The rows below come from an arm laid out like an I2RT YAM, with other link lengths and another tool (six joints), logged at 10 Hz.
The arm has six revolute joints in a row. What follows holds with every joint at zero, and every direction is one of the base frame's.
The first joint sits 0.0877 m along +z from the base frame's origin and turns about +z.
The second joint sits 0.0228 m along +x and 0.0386 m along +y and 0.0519 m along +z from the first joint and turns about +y.
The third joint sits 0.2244 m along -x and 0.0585 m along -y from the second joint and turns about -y.
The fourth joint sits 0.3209 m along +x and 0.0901 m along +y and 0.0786 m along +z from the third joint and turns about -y.
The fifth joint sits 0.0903 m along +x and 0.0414 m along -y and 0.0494 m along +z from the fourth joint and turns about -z.
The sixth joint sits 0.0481 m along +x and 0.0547 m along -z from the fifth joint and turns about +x.
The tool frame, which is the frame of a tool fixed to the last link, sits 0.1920 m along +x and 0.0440 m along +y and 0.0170 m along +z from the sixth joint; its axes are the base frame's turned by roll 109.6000, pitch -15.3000 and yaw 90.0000 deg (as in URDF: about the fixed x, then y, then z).
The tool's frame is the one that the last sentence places.
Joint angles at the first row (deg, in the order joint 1, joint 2, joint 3, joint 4, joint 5, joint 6):
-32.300 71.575 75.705 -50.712 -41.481 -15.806
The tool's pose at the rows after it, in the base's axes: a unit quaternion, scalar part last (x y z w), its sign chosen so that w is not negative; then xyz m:
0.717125, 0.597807, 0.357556, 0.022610, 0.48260, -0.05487, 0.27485
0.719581, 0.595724, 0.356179, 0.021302, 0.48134, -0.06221, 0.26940
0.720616, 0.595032, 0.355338, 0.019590, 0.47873, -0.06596, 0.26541
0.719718, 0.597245, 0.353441, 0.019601, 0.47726, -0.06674, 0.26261
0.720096, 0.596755, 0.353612, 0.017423, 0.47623, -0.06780, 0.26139
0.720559, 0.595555, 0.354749, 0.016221, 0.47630, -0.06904, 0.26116
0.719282, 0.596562, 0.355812, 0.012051, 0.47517, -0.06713, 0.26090
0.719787, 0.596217, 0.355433, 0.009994, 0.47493, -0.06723, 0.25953
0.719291, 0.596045, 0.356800, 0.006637, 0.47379, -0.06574, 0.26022
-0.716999, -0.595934, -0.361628, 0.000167, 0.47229, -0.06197, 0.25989
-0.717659, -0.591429, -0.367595, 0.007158, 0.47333, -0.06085, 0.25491
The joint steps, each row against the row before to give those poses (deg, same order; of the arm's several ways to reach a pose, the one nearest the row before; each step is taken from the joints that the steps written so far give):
-1.788 1.020 0.078 -0.006 -0.777 -0.358
-1.060 0.522 -0.268 -0.089 -0.454 -0.851
-0.761 0.029 -0.462 -0.274 -0.433 -0.755
-0.246 0.021 -0.257 -0.192 -0.123 -0.731
-0.286 0.130 -0.025 -0.264 -0.263 -0.252
-0.201 0.168 0.041 0.009 -0.215 0.030
-0.014 0.093 0.071 -0.452 -0.390 -0.193
-0.048 0.136 -0.027 -0.130 -0.053 -0.063
-0.032 -0.041 0.069 -0.408 -0.309 0.008
0.021 -0.241 -0.517 -0.099 -0.827 0.194
0.005 -0.197 -1.449 1.236 -0.647 0.970

